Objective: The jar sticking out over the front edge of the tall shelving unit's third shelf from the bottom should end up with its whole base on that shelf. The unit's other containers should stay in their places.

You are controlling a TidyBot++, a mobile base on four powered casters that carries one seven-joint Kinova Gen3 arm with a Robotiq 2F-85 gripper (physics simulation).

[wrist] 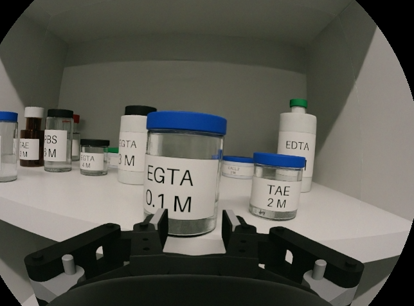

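The jar labelled EGTA 0.1 M (184, 175), clear with a blue lid, stands upright at the front edge of the shelf (330, 220). Its base is low in the view, close beyond the fingertips; how far it overhangs cannot be told exactly. My gripper (194, 221) is partly open and empty, with its fingertips in front of the jar's lower part. The gap between the fingers looks narrower than the jar, and the left fingertip covers the jar's lower left edge.
Right of the jar stands a TAE 2 M jar (276, 192), with a white EDTA bottle (297, 130) behind it. A white EGTA bottle (131, 162) is close behind left, with a small EGTA jar (94, 161) and PBS jar (59, 150) farther left. A side wall (350, 120) bounds the right.
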